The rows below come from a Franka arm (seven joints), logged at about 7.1 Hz.
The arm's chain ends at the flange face. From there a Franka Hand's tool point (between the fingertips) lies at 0.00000 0.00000 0.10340 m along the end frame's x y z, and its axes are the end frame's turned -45 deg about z.
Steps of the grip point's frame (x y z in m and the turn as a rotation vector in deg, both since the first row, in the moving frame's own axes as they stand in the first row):
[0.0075, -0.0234, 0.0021, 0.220, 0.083, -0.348]
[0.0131, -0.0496, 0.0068, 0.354, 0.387, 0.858]
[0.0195, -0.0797, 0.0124, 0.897, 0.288, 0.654]
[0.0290, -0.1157, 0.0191, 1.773, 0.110, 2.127]
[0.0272, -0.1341, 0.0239, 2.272, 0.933, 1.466]
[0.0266, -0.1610, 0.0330, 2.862, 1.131, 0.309]
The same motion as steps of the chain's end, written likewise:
[-0.0111, -0.0215, 0.0021, 0.214, -0.097, -0.348]
[-0.0259, -0.0434, 0.0068, 0.524, 0.023, 0.858]
[-0.0418, -0.0686, 0.0124, 0.838, -0.431, 0.654]
[-0.0592, -0.0999, 0.0191, 1.331, -1.176, 2.127]
[-0.0739, -0.1099, 0.0240, 2.266, -0.947, 1.466]
[-0.0928, -0.1276, 0.0331, 2.823, -1.224, 0.309]

